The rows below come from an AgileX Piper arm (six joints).
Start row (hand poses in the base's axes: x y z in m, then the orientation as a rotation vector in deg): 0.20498 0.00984 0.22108 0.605 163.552 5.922
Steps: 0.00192 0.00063 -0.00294 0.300 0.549 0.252; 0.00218 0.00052 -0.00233 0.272 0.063 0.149; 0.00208 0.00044 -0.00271 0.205 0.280 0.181; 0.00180 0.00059 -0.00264 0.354 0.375 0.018; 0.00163 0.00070 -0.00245 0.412 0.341 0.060; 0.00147 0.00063 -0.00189 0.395 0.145 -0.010; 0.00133 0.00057 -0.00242 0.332 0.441 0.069; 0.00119 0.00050 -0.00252 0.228 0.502 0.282; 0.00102 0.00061 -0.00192 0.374 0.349 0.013; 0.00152 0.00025 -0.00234 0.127 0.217 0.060; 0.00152 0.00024 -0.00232 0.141 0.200 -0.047; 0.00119 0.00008 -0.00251 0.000 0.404 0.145
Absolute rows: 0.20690 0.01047 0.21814 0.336 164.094 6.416; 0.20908 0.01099 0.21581 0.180 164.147 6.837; 0.21116 0.01143 0.21310 -0.022 164.420 7.176; 0.21296 0.01202 0.21046 0.045 164.772 7.702; 0.21459 0.01272 0.20801 0.060 165.086 8.320; 0.21606 0.01335 0.20612 0.159 165.201 8.893; 0.21739 0.01392 0.20370 0.155 165.618 9.404; 0.21858 0.01442 0.20118 -0.171 166.113 9.808; 0.21960 0.01503 0.19926 -0.095 166.428 10.371; 0.22112 0.01528 0.19692 -0.141 166.636 10.577; 0.22264 0.01552 0.19460 -0.031 166.820 10.785; 0.22383 0.01560 0.19209 -0.204 167.230 10.831
